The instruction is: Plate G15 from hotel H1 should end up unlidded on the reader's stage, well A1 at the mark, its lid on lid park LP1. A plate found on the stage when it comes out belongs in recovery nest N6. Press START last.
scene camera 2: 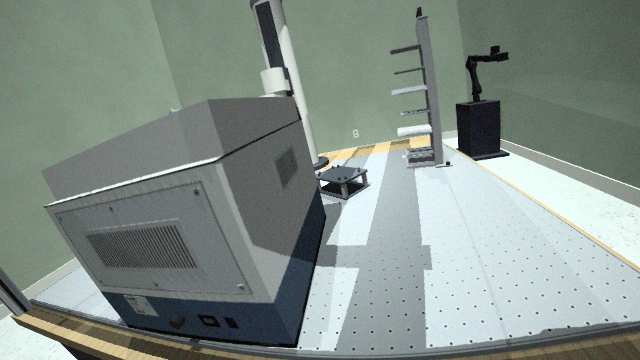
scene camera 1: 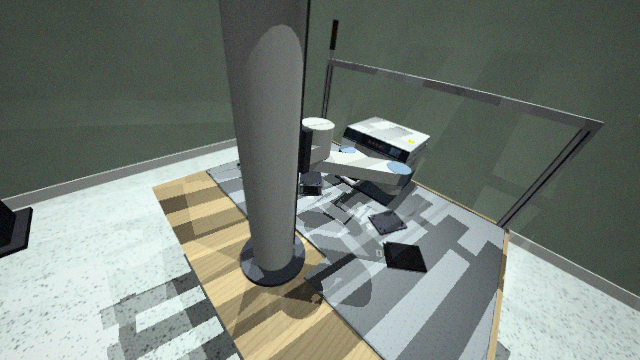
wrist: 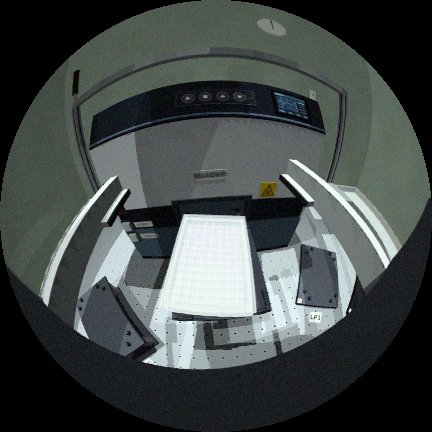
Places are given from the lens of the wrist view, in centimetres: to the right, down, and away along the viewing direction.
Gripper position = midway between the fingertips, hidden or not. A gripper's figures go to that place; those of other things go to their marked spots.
my gripper (wrist: 202,170): -1, -4, 11
reader (wrist: 211,165): 0, -6, 18
LP1 pad (wrist: 317,286): 22, 16, 22
frame rail (wrist: 196,52): -7, -59, 22
The marked spots on the reader and the frame rail are 53 cm apart.
